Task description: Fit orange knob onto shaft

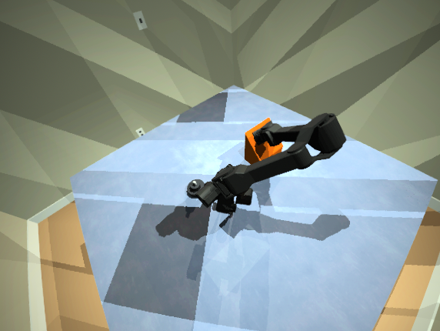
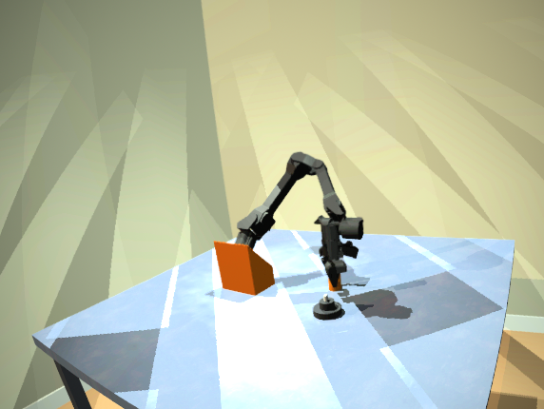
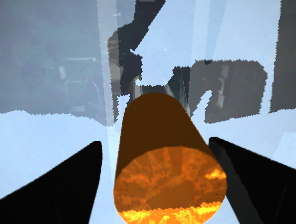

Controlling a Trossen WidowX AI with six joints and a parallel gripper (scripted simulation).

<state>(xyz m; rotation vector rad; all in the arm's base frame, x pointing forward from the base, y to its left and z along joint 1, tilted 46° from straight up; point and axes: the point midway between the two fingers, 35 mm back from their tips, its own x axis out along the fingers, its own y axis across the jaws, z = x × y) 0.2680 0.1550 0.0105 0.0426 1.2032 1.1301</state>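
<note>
The orange knob lies 20 mm above my gripper tip. The rest, counted from my gripper tip: round pedestal (70 mm ahead, 150 mm to the right, 10 mm above).
</note>
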